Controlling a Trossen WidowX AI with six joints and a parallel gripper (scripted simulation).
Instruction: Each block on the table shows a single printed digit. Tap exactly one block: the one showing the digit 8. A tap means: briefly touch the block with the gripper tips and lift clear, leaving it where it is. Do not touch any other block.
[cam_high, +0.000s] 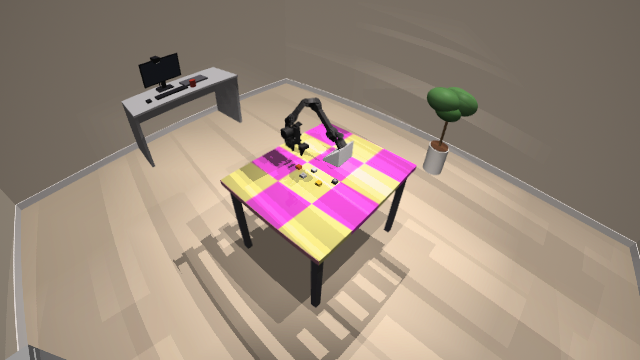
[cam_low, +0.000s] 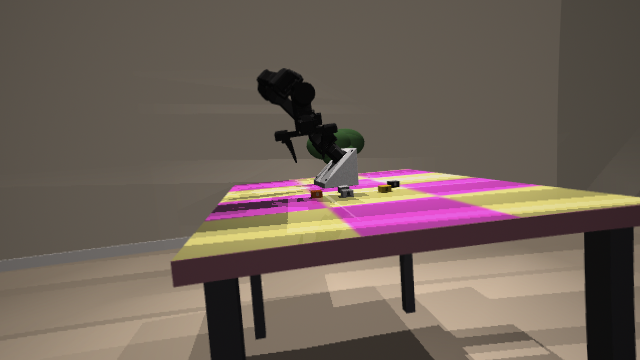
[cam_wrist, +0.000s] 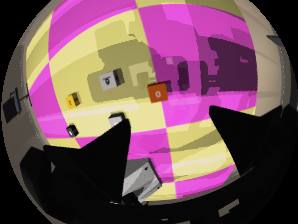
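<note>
Right now my gripper tip is 28 cm to the right of the black block, 10 cm above it and 7 cm past it. The rest, counted from my gripper tip: red-orange block 10 cm below, 1 cm to the left; grey block 11 cm to the left, 10 cm below, 5 cm behind; orange-yellow block 22 cm to the left, 10 cm below, 2 cm ahead.
</note>
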